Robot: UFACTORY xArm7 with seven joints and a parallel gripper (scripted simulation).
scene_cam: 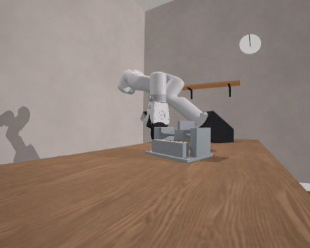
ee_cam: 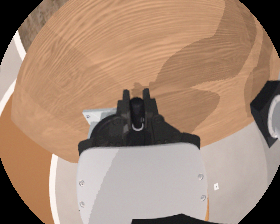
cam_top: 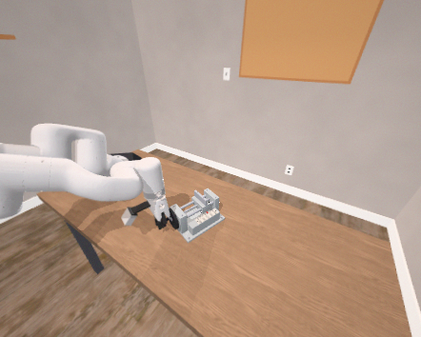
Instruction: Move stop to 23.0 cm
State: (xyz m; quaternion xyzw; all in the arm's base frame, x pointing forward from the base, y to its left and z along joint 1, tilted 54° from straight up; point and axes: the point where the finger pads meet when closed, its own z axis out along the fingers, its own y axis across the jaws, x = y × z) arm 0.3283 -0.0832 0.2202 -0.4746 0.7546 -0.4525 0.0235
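My gripper is now 2 cm short of the handwheel and 2 cm to the right of it. The rest, counted from my hand: sliding stop block 14 cm ahead, 12 cm to the left, 3 cm above.
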